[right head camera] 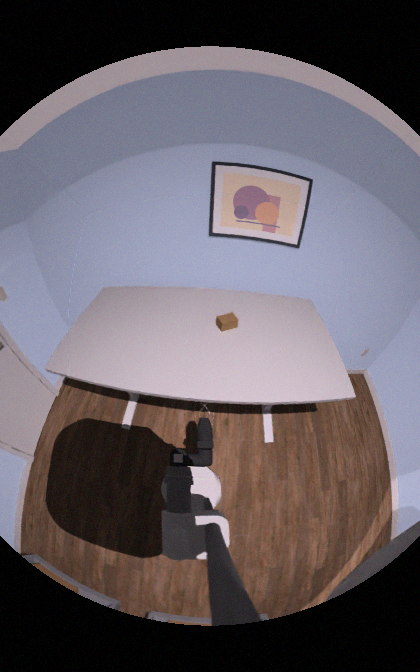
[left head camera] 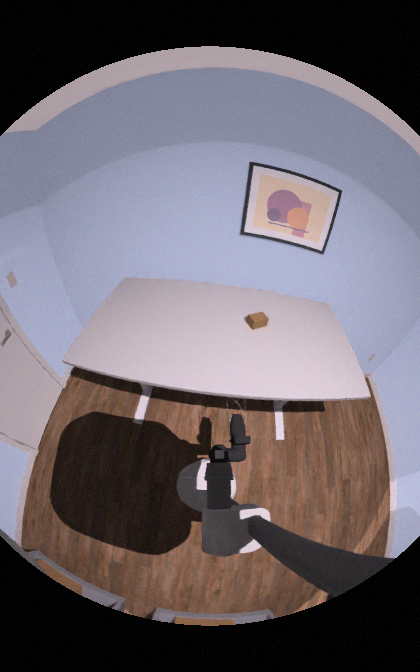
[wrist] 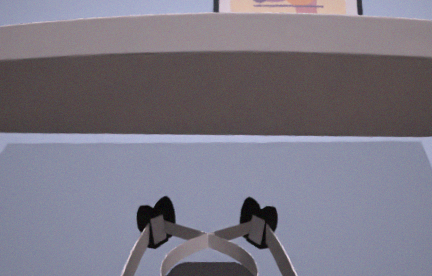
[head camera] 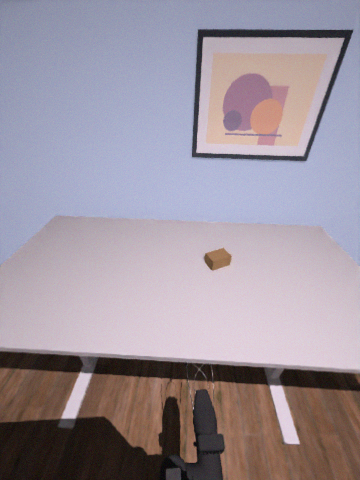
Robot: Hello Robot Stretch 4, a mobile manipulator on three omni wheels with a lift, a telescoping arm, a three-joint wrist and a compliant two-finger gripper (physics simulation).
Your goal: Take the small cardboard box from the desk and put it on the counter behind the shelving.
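Frame: origin at the robot's base, x back, y down, z right, level; centimetres.
Where they show: gripper, fingertip midpoint: (wrist: 207,213).
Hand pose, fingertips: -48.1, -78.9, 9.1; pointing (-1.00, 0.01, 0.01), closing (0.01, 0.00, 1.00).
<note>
After its pixels a point has its place, as x, y, z.
The small brown cardboard box (head camera: 218,259) {-73.4, -97.3, 19.8} (left head camera: 257,320) (right head camera: 227,322) sits on the white desk (head camera: 125,300) {-58.3, -92.3, -15.8} (left head camera: 175,340) (right head camera: 150,345) (wrist: 215,35) {-37.3, -90.9, 9.2}, right of its middle and toward the back in the head view. My gripper (head camera: 200,372) (left head camera: 236,404) (right head camera: 205,408) (wrist: 207,213) {-48.1, -78.9, 9.2} is open and empty. It is lower than the desk top, at the desk's front edge; the wrist view looks up at the front edge and underside. The box does not show in the wrist view. The fingertips are partly hidden in the head views. The counter does not show.
Grey shelving (left head camera: 102,598) (right head camera: 100,595) with orange-brown boxes stands at the bottom rim of both side head views, behind the robot. A framed picture (head camera: 252,107) {-113.3, -147.6, 36.3} hangs on the blue wall behind the desk. White desk feet (head camera: 284,415) (left head camera: 279,425) stand either side of the gripper.
</note>
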